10 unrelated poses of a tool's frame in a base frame.
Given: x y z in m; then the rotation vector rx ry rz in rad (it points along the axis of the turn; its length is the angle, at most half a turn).
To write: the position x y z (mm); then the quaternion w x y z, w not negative. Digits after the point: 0 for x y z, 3 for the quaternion.
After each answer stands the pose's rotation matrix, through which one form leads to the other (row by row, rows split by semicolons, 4 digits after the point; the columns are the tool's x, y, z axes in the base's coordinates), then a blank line. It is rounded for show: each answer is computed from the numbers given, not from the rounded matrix.
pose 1, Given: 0.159 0.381 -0.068 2.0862 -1.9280 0.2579
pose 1, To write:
159 381 -68 0.144 0.724 -0.669 0.089
0.0892 -0.9940 -0.0633; -0.9424 -0.0637 -0.3283; 0.3223 0.0889 -0.9425

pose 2, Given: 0.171 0.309 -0.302 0.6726 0.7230 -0.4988
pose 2, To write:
171 309 -302 0.851 0.319 0.343 -0.237
0.6520 0.6224 0.4330; -0.1838 0.6837 -0.7062; -0.7356 0.3809 0.5602

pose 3, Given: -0.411 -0.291 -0.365 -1.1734 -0.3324 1.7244
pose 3, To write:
-411 -291 -365 0.492 -0.484 -0.137 0.711
-0.0476 -0.5672 -0.8222; 0.8322 -0.4777 0.2814; -0.5524 -0.6708 0.4948

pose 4, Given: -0.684 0.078 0.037 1.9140 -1.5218 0.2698
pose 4, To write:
-684 78 37 0.334 0.733 -0.583 0.103
0.2988 -0.9241 -0.2381; -0.7860 -0.0968 -0.6106; 0.5413 0.3696 -0.7553

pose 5, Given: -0.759 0.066 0.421 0.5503 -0.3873 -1.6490
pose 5, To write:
-759 66 421 0.629 0.240 -0.169 -0.720
-0.0933 0.8243 -0.5584; -0.9867 -0.1515 -0.0588; -0.1331 0.5455 0.8275

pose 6, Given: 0.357 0.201 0.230 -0.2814 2.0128 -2.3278
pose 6, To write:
357 201 230 0.026 -0.091 0.651 -0.753
-0.9821 -0.0798 0.1706; -0.1573 -0.1507 -0.9760; 0.1036 -0.9853 0.1355

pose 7, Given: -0.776 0.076 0.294 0.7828 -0.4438 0.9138
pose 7, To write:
-776 76 294 0.801 0.365 -0.207 0.426
0.5510 -0.8343 -0.0205; 0.5320 0.3700 -0.7616; 0.6430 0.4087 0.6477

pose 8, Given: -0.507 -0.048 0.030 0.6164 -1.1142 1.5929
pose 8, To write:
-507 -48 30 0.524 0.258 -0.465 0.665
-0.3189 -0.9367 -0.1448; 0.4572 -0.0182 -0.8892; 0.8302 -0.3498 0.4341

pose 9, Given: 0.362 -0.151 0.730 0.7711 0.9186 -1.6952
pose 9, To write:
362 -151 730 0.508 0.320 0.381 -0.703
-0.2798 0.9580 -0.0630; -0.4703 -0.1940 -0.8609; -0.8370 -0.2112 0.5048

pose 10, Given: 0.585 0.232 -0.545 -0.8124 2.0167 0.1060
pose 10, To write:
585 232 -545 0.464 -0.331 0.821 0.043
-0.3509 -0.5827 0.7330; -0.5027 0.7777 0.3776; -0.7900 -0.2360 -0.5658

